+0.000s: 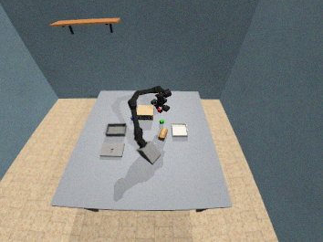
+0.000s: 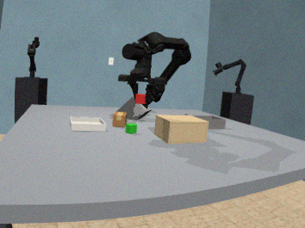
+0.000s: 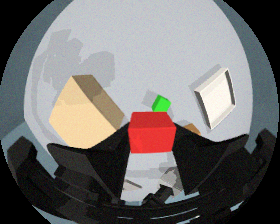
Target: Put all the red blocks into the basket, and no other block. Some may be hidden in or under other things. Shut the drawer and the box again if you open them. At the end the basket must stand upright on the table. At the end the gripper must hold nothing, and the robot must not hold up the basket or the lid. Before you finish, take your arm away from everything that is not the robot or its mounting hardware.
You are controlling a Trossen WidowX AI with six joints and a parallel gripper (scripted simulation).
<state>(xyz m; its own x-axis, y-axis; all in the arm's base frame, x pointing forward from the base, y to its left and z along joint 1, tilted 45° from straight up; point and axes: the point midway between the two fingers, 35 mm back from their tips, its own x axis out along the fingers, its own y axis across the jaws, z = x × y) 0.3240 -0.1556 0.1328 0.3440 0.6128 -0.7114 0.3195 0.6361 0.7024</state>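
Right now my hand is 450 mm past the grey lid, 300 mm to the right of it and 150 mm above it. From my hand the other things lie so: white shallow basket (70 mm behind, 220 mm to the right, 160 mm below); small brown box (180 mm behind, 80 mm to the right, 130 mm below); drawer unit (30 mm ahead, 170 mm to the left, 130 mm below).
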